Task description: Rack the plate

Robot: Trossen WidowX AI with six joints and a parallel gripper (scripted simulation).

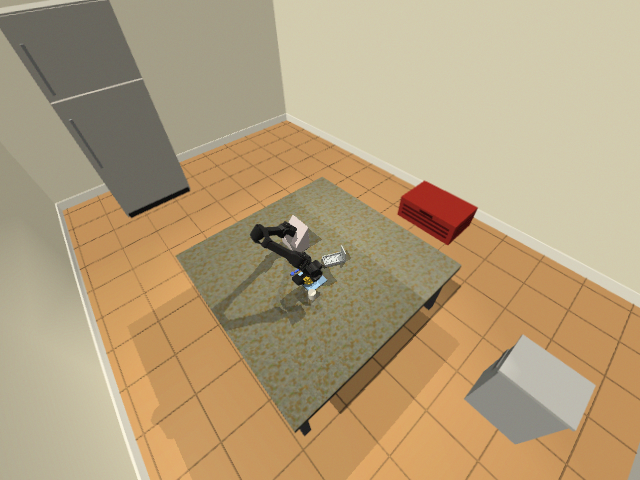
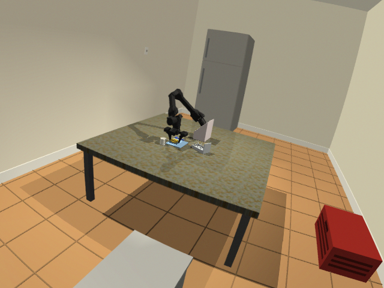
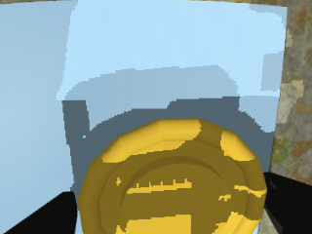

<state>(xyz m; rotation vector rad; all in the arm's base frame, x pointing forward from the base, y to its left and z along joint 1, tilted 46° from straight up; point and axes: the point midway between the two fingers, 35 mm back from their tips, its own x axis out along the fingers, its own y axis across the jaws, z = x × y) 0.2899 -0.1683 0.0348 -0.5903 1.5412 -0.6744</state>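
Now: the light blue pad 2 cm to the left of my gripper tip. Also, from my gripper tip: cream cup (9 cm ahead, 6 cm to the right, 2 cm above); blue utensil (11 cm behind, 1 cm to the right); plate (1 cm above).
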